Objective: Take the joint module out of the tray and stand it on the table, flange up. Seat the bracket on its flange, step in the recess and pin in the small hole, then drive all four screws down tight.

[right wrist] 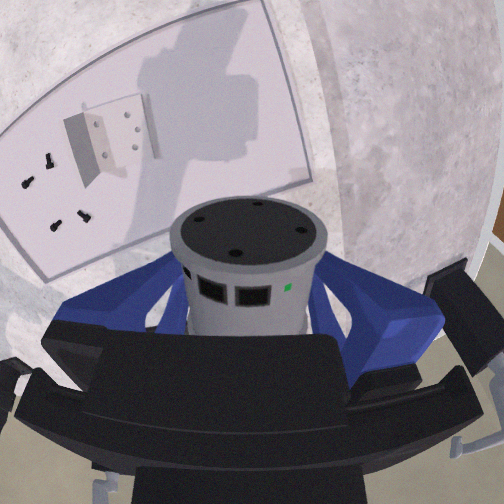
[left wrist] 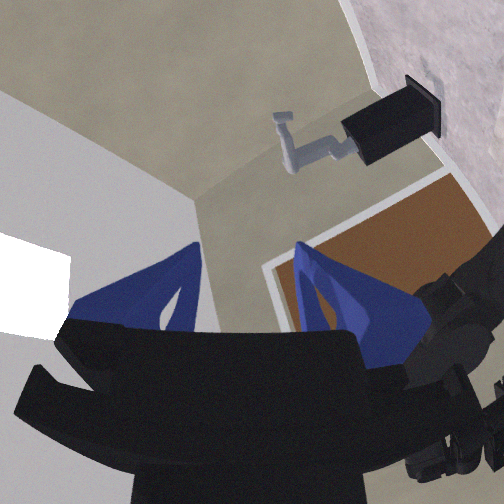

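In the right wrist view my right gripper [right wrist: 248, 305] has its blue fingers closed on both sides of the joint module [right wrist: 248, 270], a grey cylinder. Its dark flange [right wrist: 248, 229] with four holes faces up toward the camera. I cannot tell whether its base touches the table. Behind it lies a flat pale tray [right wrist: 150, 135] holding the grey bracket [right wrist: 112, 137] and several loose black screws [right wrist: 56, 225] to the left of the bracket. In the left wrist view my left gripper [left wrist: 247, 285] is open and empty, pointing away from the table.
The left wrist view shows a black box on a grey mount [left wrist: 392, 125], a brown framed panel [left wrist: 400, 240], the marble table top [left wrist: 450, 65] at upper right, and dark arm parts [left wrist: 460, 360] at right. The table's edge [right wrist: 492, 215] runs down the right of the right wrist view.
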